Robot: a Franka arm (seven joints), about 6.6 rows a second.
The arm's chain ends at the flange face. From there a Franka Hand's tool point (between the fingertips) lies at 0.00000 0.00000 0.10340 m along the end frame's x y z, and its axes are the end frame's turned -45 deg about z.
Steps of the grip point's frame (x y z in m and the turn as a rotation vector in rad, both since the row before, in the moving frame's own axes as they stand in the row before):
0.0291 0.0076 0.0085 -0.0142 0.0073 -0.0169
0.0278 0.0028 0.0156 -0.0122 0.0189 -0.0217
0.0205 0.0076 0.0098 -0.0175 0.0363 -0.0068
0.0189 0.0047 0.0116 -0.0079 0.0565 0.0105
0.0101 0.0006 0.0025 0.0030 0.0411 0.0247
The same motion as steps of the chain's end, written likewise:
0.0244 -0.0157 0.0085 -0.0049 0.0152 -0.0169
0.0194 -0.0172 0.0156 0.0047 0.0220 -0.0217
0.0159 -0.0077 0.0099 0.0133 0.0380 -0.0068
0.0120 -0.0065 0.0118 0.0344 0.0455 0.0105
0.0047 -0.0035 0.0026 0.0312 0.0269 0.0247

